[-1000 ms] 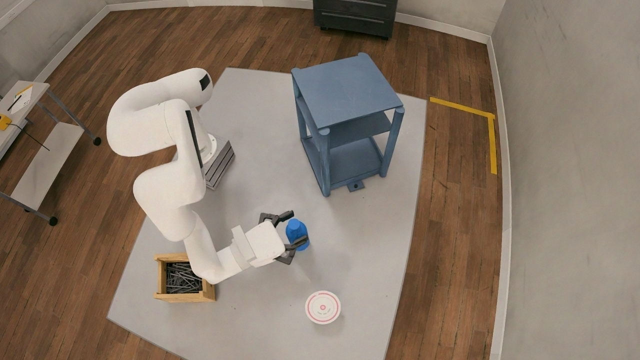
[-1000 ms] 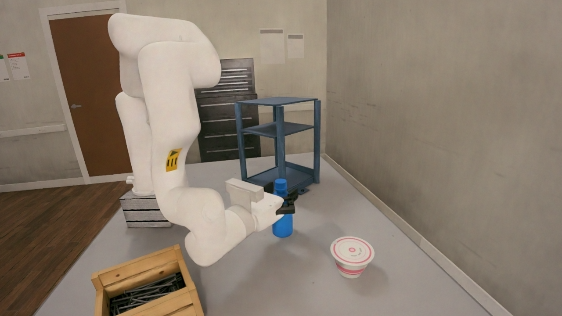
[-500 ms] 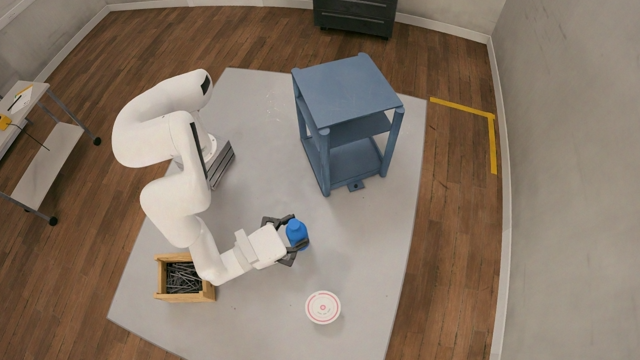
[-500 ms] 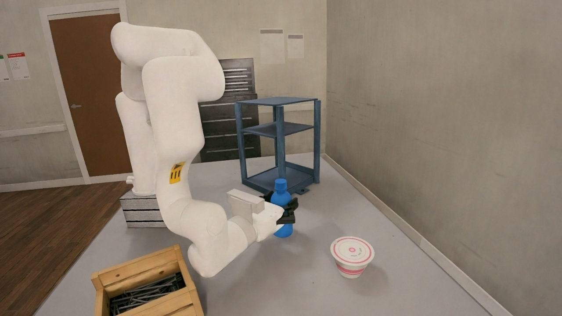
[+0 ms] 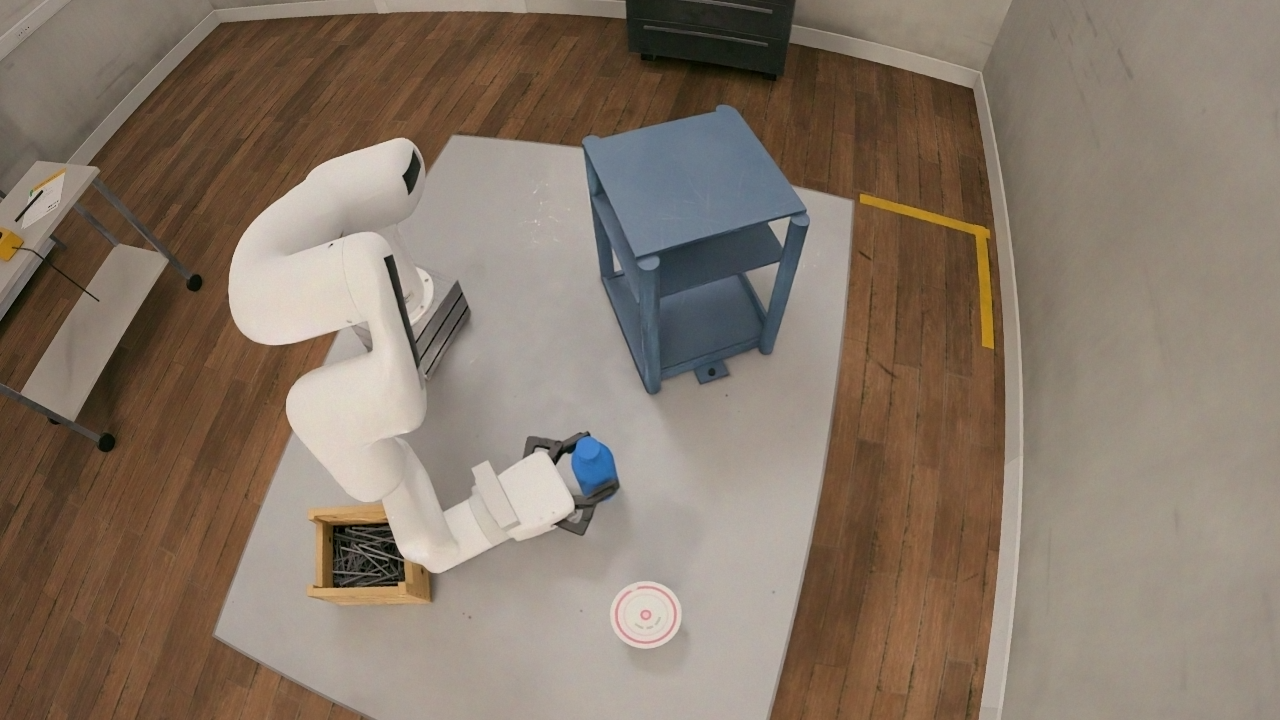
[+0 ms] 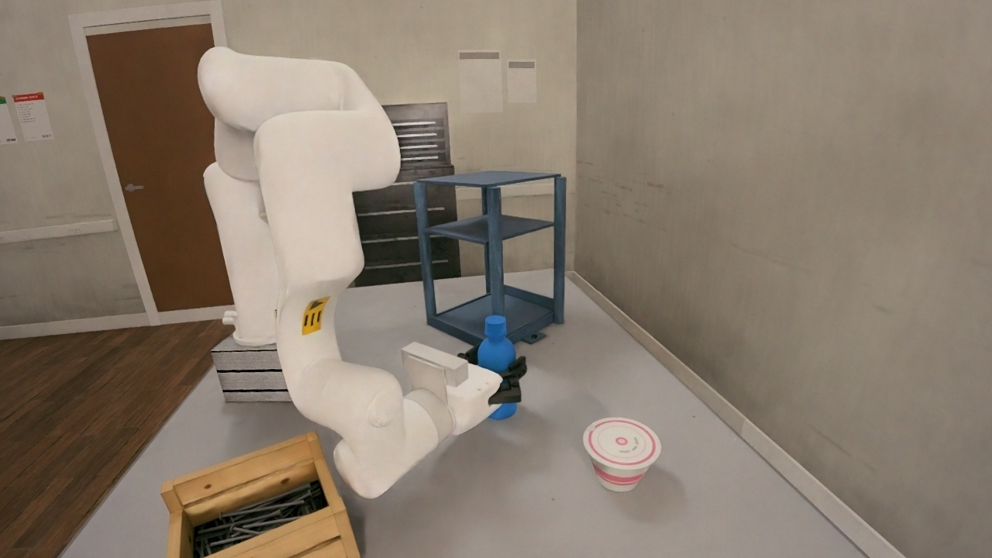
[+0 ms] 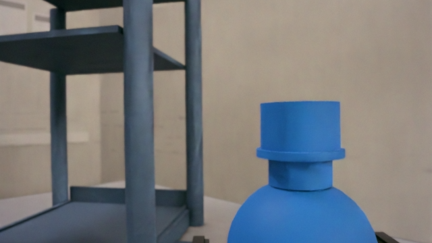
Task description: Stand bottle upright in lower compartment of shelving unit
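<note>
The blue bottle is 1 cm above my hand. Round my hand: blue shelving unit: 1 cm behind, 33 cm to the left, 8 cm above.
</note>
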